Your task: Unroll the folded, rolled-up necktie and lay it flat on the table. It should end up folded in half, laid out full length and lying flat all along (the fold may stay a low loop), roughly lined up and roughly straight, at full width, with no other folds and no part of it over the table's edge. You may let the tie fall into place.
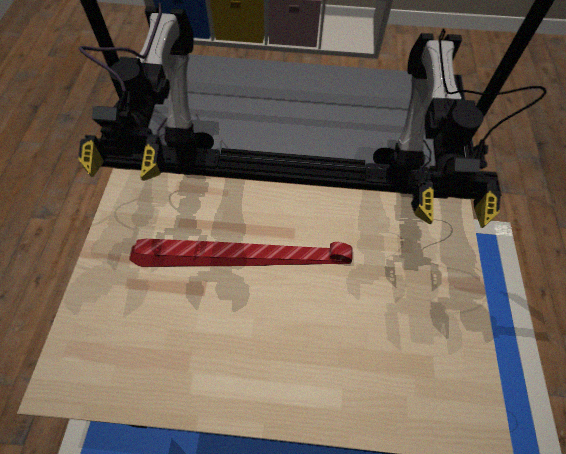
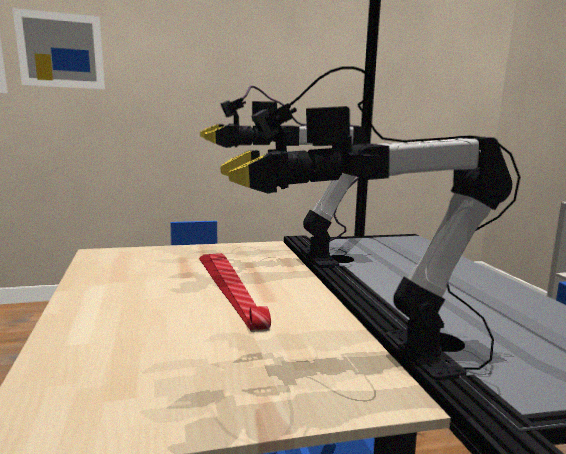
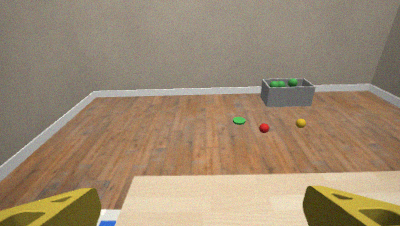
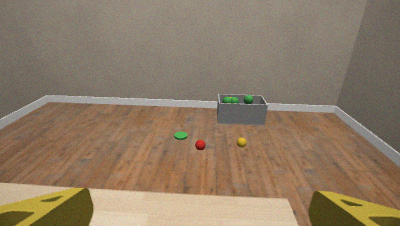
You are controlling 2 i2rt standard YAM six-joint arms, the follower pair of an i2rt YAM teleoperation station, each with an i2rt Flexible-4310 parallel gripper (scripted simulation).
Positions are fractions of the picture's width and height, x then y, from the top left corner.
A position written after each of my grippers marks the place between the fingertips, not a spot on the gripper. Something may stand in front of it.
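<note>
Red striped necktie: (image 1: 0.26, 0.56), (image 2: 0.45, 0.70). My left gripper: (image 1: 0.81, 0.49), (image 2: 0.40, 0.38), (image 3: 0.50, 0.87). My right gripper: (image 1: 0.21, 0.39), (image 2: 0.36, 0.30), (image 4: 0.50, 0.89).
</note>
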